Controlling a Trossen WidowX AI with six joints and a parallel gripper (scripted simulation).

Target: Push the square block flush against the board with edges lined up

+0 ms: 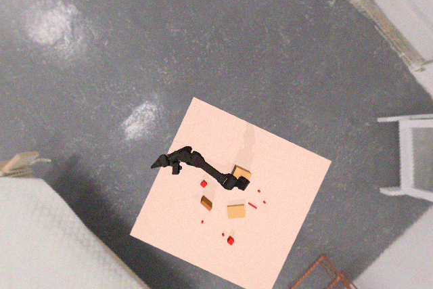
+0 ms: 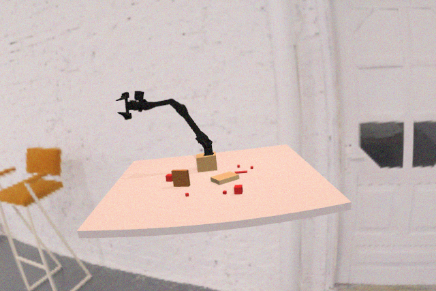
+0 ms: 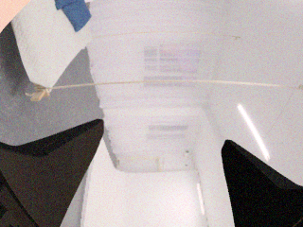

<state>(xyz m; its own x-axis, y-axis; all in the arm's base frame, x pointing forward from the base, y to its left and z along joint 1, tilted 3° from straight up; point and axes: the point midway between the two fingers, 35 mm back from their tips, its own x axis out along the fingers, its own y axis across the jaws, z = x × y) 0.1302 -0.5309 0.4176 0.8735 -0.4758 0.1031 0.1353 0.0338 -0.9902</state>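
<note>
The square block lies 46 cm below my gripper tip, 45 cm to the left of it and 18 cm ahead of it. Round my gripper tip: red stick 79 cm to the left, 50 cm below, 1 cm behind; board 70 cm to the left, 49 cm below, 11 cm ahead.
</note>
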